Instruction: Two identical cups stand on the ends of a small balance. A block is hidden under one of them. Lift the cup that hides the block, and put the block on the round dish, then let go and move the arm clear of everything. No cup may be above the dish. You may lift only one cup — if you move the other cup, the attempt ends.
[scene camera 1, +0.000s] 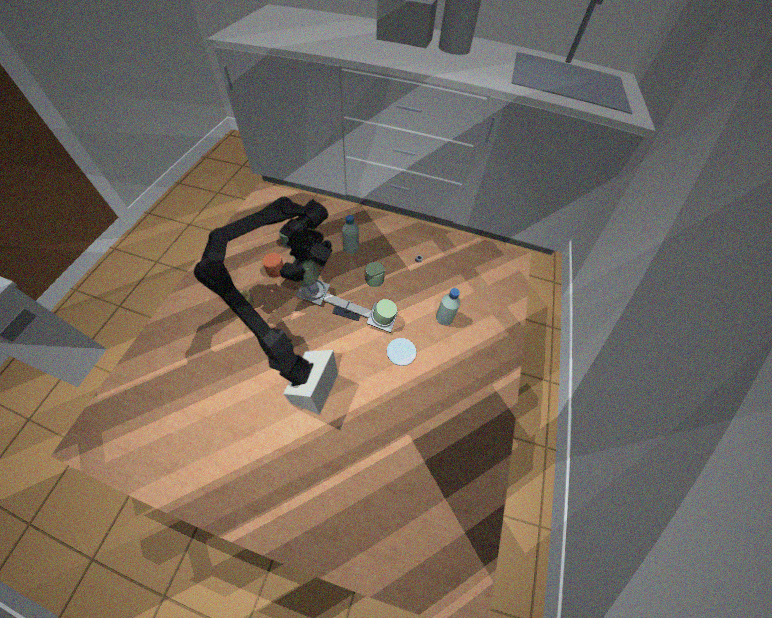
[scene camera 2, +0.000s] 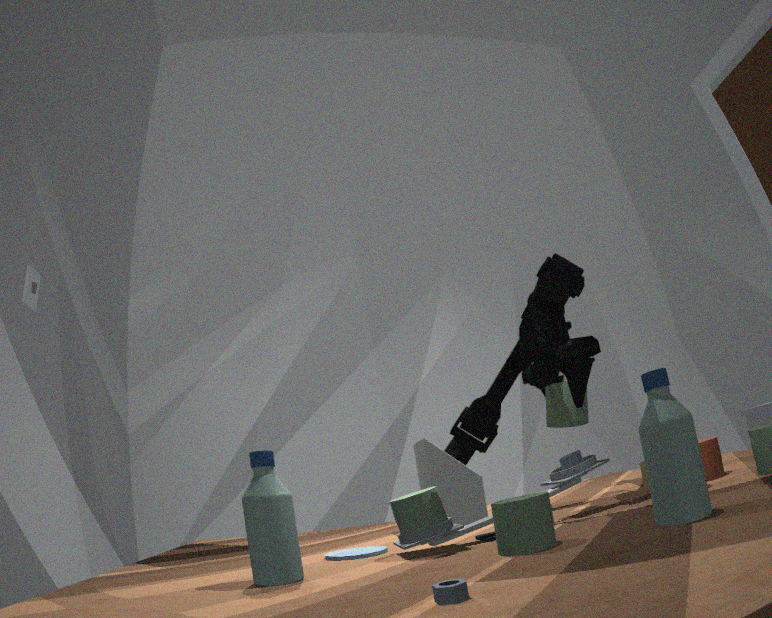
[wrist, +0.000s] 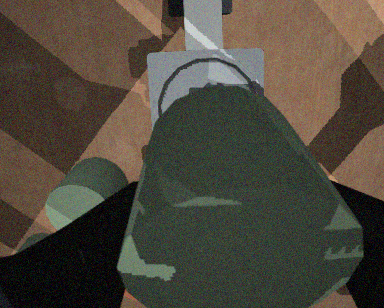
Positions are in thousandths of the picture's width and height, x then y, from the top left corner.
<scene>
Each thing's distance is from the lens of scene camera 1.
my gripper (scene camera 1: 397, 439): 110 cm
grey balance (scene camera 1: 411, 483): 115 cm
</scene>
